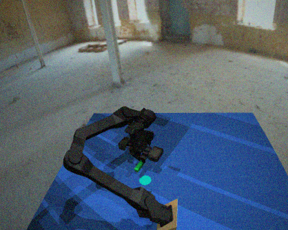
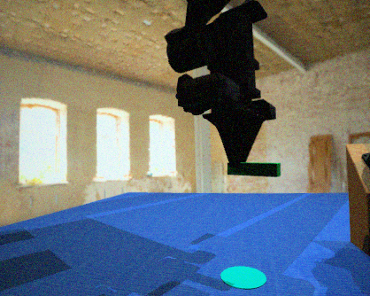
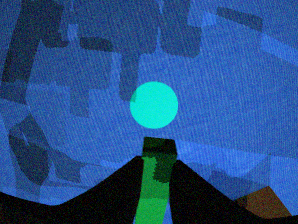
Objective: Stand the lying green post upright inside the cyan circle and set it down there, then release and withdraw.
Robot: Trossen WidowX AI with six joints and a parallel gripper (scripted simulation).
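Right now my gripper tip is 150 mm above the cyan circle. Round my gripper tip: green post: 20 mm behind, 10 mm to the left.
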